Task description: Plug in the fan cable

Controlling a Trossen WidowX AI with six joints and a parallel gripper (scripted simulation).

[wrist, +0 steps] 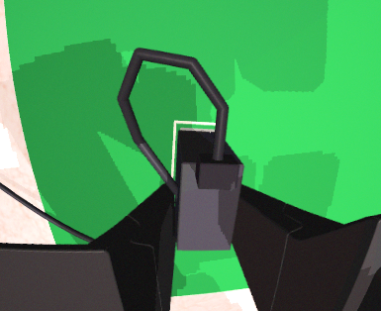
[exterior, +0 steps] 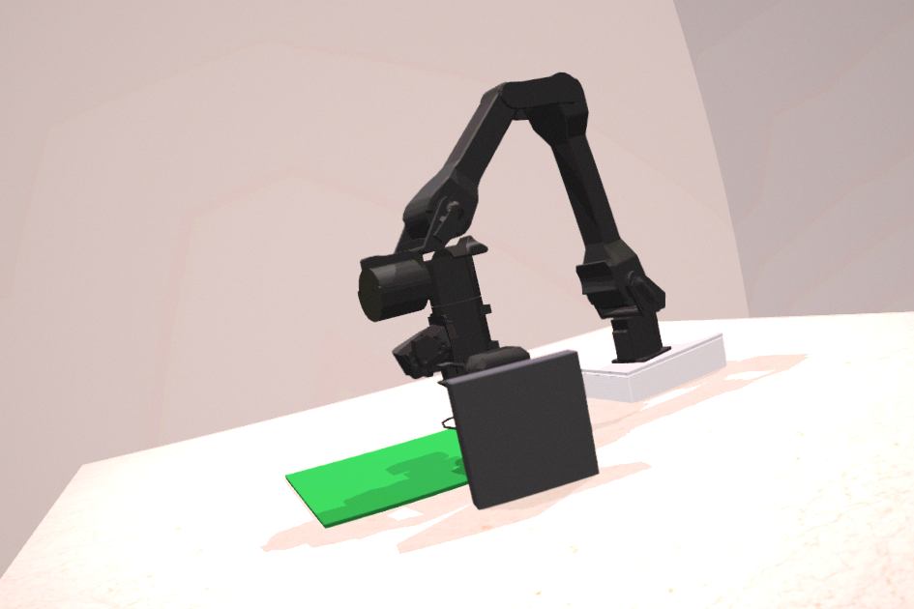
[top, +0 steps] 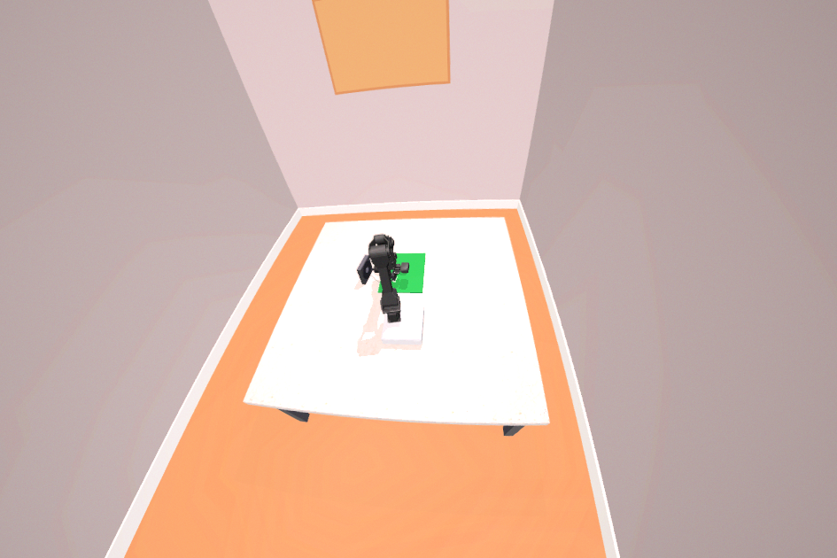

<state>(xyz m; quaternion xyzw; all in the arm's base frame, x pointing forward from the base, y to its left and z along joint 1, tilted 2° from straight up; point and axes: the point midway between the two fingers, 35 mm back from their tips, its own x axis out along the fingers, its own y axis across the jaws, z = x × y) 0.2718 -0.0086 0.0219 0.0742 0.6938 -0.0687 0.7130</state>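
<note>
Now: gripper tip 10 mm below the dark fan plug and 10 mm short of it. The rest, counted from my gripper tip: white four-pin header: 20 mm below, 10 mm ahead; dark square fan: 140 mm to the left, 60 mm ahead, 40 mm above; green board: 60 mm ahead, 50 mm to the right, 40 mm below.
</note>
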